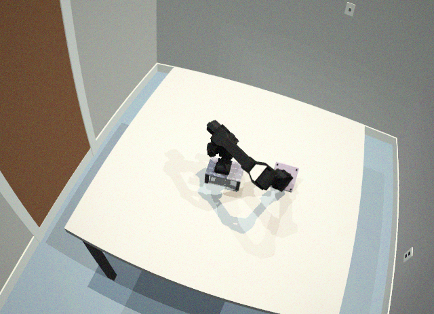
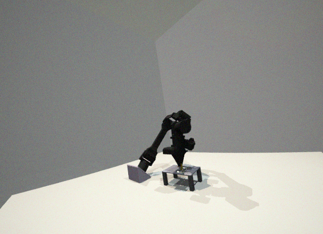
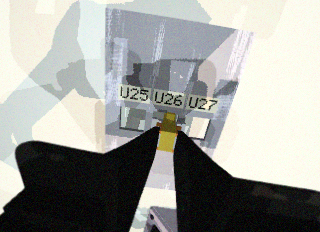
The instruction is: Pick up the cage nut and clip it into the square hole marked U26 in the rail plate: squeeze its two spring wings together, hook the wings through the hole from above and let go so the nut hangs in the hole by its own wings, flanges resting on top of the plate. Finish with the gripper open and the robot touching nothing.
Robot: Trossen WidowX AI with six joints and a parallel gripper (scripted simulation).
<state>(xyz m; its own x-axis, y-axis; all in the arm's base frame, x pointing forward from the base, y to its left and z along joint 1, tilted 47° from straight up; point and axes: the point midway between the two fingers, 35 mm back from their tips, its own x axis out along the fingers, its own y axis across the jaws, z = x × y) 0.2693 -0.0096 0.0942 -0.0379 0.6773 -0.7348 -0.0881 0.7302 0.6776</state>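
The yellow cage nut is 10 mm below my gripper tip.
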